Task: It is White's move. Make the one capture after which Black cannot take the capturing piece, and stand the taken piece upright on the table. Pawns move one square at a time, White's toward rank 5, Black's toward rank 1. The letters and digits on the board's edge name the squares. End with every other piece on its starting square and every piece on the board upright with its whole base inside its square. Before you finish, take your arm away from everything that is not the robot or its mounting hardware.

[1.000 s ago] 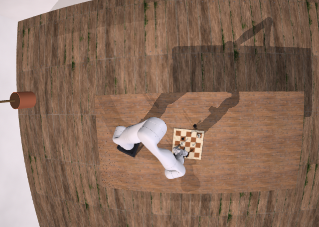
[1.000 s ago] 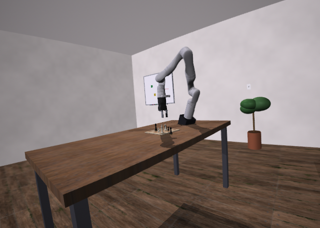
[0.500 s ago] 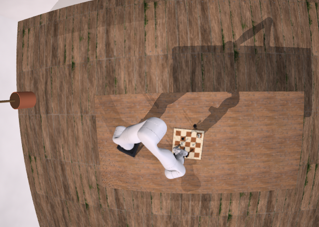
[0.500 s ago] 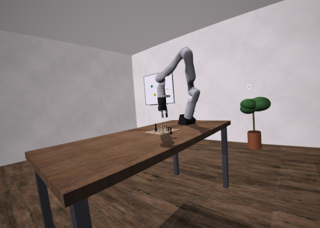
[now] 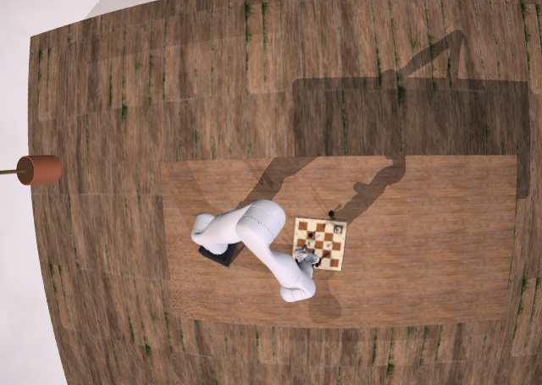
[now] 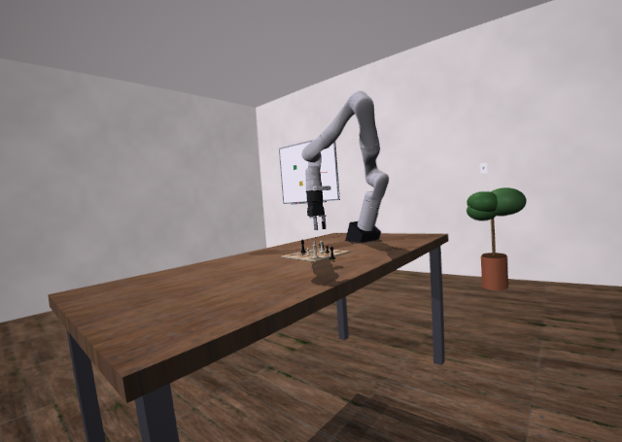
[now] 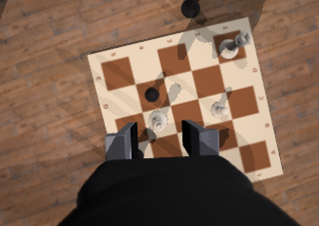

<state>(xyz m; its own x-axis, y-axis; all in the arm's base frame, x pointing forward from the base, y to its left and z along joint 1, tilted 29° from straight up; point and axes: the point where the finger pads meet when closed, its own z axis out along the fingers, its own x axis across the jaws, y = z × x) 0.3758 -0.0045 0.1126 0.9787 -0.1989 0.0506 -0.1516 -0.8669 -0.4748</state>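
My hand is 40 mm to the right of the black pawn and 110 mm above it. Round my hand: chessboard 40 mm ahead, 120 mm below; white pawn 80 mm ahead, 110 mm below; tall black piece 50 mm ahead, 80 mm to the right, 90 mm below.
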